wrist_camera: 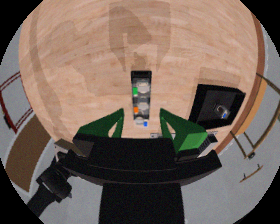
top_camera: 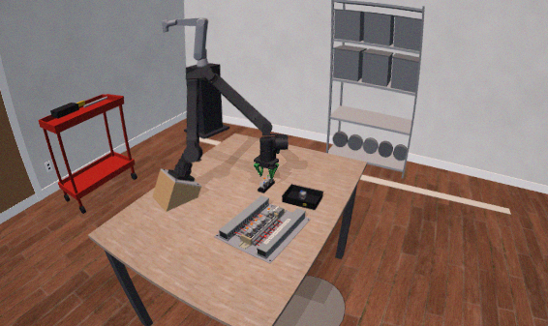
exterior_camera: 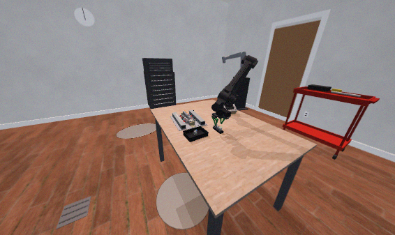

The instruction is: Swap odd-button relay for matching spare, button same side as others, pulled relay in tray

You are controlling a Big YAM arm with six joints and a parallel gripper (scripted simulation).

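My hand is 50 mm above the small black stand. Also, from my hand: black tray 200 mm ahead, 50 mm below, 20 mm to the left.
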